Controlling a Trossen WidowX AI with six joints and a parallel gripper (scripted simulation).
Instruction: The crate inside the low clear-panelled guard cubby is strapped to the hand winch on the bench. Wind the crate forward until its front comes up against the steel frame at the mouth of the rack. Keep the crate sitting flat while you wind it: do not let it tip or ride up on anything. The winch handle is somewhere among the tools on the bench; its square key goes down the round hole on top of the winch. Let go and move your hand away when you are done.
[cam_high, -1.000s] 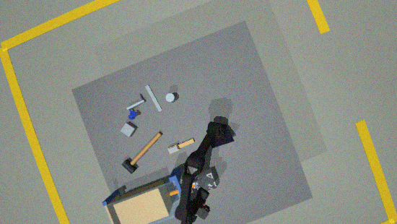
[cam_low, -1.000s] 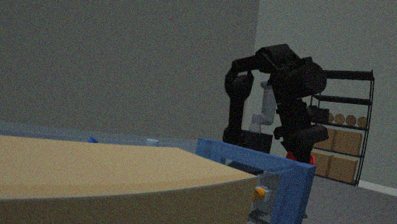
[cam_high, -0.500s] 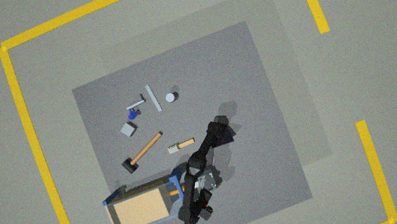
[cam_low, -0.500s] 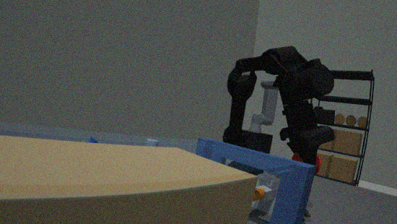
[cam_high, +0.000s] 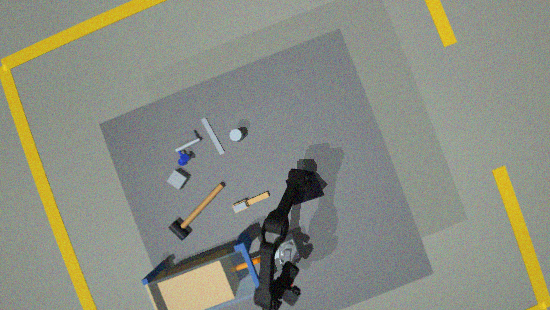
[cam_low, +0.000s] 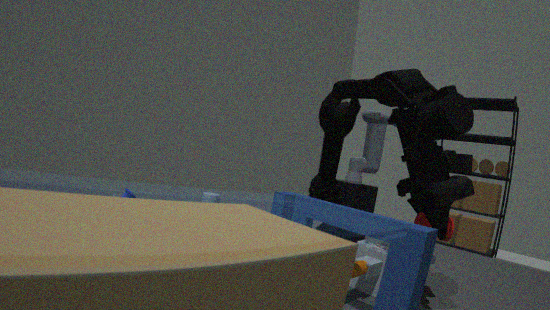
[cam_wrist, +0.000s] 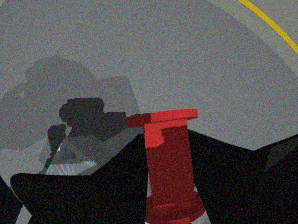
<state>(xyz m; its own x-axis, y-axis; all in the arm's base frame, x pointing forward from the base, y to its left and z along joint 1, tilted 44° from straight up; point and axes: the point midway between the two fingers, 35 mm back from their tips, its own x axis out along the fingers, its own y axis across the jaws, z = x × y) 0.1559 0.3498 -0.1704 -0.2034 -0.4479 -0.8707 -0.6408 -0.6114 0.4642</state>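
Now: gripper tip 50 mm to the left of the winch handle and 30 mm above it. The rest, counted from my gripper tip: blue steel frame (140 mm ahead, 80 mm to the right, 30 mm below); red knob (10 mm to the right, 10 mm ahead); winch (120 mm to the right, 100 mm below, 30 mm behind).
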